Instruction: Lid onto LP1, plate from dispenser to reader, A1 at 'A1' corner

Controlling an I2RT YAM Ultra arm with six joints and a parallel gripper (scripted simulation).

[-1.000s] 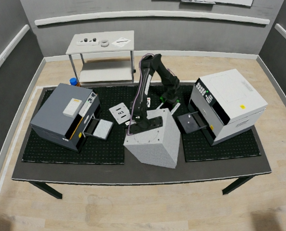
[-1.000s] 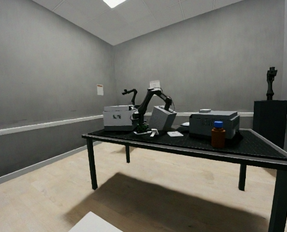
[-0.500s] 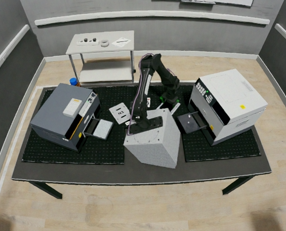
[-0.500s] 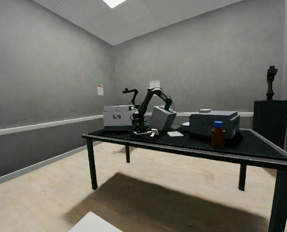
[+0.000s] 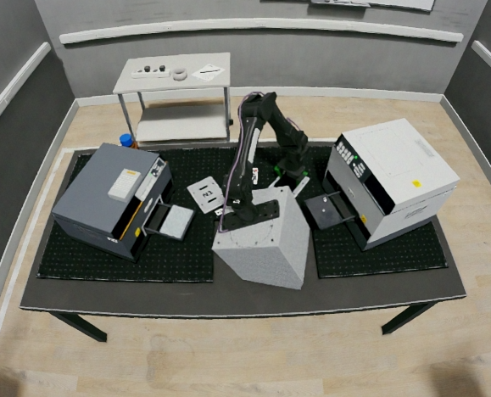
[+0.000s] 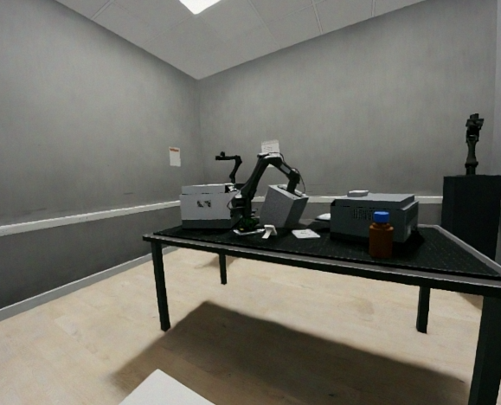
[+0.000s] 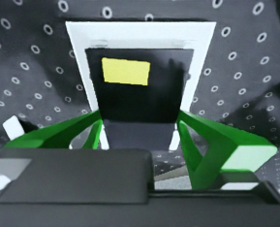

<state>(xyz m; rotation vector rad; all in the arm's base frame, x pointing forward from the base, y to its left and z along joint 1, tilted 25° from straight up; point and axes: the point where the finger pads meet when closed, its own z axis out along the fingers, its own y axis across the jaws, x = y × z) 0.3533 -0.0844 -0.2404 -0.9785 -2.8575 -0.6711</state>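
Right now the LP1 pad is 20 mm below my hand. From my hand the other things lie so: dark lid (right at my hand); well plate (460 mm to the left, 250 mm behind, 50 mm above); capped brown bottle (740 mm to the left, 130 mm ahead, 80 mm above).
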